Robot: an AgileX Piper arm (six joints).
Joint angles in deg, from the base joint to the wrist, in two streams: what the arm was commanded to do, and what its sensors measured. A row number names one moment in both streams.
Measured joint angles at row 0:
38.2, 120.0, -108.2, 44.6, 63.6, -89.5
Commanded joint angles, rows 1 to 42:
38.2, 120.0, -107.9, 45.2, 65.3, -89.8
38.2, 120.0, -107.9, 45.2, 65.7, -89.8
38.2, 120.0, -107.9, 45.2, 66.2, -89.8
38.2, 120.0, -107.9, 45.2, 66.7, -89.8
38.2, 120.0, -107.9, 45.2, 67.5, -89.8
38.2, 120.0, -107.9, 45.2, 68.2, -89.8
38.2, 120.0, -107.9, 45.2, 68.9, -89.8
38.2, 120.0, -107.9, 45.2, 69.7, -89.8
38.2, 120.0, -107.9, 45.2, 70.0, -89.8
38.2, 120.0, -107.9, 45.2, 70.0, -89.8
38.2, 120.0, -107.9, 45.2, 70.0, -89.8
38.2, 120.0, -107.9, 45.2, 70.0, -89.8
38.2, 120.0, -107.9, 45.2, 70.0, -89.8
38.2, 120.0, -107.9, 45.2, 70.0, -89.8
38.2, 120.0, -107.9, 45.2, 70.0, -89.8
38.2, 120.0, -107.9, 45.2, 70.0, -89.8
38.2, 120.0, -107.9, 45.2, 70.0, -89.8
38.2, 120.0, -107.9, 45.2, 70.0, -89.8
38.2, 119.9, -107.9, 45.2, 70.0, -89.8
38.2, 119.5, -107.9, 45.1, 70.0, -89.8
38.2, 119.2, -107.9, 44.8, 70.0, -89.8
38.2, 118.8, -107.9, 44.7, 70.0, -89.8
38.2, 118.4, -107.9, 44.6, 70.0, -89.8
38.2, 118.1, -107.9, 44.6, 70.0, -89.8
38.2, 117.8, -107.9, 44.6, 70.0, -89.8
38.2, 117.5, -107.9, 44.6, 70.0, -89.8
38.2, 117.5, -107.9, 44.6, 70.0, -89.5
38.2, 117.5, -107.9, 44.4, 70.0, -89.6
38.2, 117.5, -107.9, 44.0, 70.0, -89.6
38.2, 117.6, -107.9, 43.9, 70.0, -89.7
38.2, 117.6, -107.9, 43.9, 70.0, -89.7
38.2, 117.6, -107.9, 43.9, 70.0, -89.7
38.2, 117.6, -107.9, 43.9, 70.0, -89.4
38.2, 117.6, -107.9, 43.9, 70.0, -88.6
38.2, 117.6, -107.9, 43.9, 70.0, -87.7
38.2, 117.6, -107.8, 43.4, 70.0, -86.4
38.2, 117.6, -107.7, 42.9, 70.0, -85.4
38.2, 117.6, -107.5, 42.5, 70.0, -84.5
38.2, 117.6, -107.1, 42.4, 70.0, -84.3
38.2, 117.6, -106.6, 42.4, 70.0, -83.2
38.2, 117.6, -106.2, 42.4, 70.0, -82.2
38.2, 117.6, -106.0, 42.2, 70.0, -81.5
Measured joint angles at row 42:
38.2, 118.5, -107.7, 42.7, 63.7, -85.4
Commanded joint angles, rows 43 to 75:
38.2, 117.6, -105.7, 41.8, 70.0, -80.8
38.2, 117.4, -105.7, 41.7, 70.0, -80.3
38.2, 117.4, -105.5, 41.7, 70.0, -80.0
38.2, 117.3, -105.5, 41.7, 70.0, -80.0
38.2, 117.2, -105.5, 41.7, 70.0, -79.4
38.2, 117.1, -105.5, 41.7, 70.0, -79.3
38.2, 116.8, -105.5, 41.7, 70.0, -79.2
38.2, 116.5, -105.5, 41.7, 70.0, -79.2
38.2, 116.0, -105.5, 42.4, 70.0, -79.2
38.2, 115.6, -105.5, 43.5, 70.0, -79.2
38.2, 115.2, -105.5, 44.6, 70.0, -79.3
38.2, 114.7, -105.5, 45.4, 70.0, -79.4
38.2, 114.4, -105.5, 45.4, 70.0, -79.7
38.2, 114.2, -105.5, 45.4, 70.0, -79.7
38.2, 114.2, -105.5, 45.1, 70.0, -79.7
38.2, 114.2, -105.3, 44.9, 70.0, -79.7
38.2, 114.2, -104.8, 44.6, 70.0, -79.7
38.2, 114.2, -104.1, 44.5, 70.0, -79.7
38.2, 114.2, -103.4, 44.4, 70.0, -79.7
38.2, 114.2, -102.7, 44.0, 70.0, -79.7
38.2, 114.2, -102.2, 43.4, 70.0, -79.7
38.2, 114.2, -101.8, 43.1, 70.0, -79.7
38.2, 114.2, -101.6, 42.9, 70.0, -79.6
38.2, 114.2, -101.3, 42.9, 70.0, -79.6
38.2, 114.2, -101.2, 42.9, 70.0, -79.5
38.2, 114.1, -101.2, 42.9, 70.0, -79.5
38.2, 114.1, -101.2, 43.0, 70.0, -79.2
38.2, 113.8, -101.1, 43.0, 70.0, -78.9
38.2, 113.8, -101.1, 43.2, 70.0, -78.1
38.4, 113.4, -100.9, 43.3, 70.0, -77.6
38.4, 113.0, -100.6, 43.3, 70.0, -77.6
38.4, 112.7, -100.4, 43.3, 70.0, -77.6
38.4, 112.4, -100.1, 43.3, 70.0, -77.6
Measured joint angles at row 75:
38.2, 114.6, -101.8, 43.3, 60.4, -79.5
